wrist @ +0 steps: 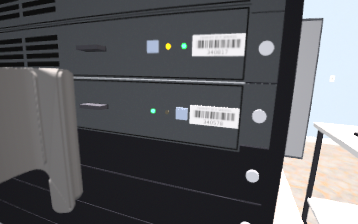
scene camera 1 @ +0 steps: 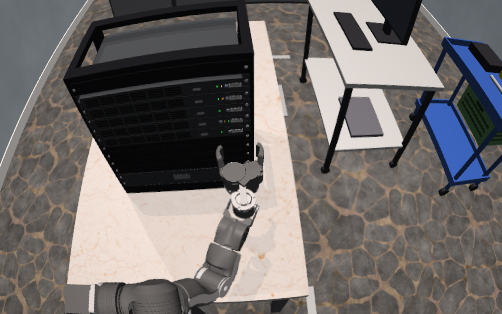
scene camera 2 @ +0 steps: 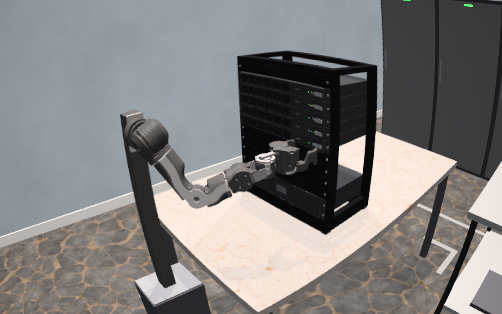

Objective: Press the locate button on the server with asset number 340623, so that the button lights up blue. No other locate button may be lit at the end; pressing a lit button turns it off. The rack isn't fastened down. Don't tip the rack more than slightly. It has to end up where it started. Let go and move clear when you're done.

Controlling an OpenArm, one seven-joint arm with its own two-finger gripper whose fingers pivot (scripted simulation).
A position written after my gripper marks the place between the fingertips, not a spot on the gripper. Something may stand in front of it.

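Observation:
There's my gripper [scene camera 1: 239, 149], and I can see it [scene camera 2: 305, 151] from the other camera as well.

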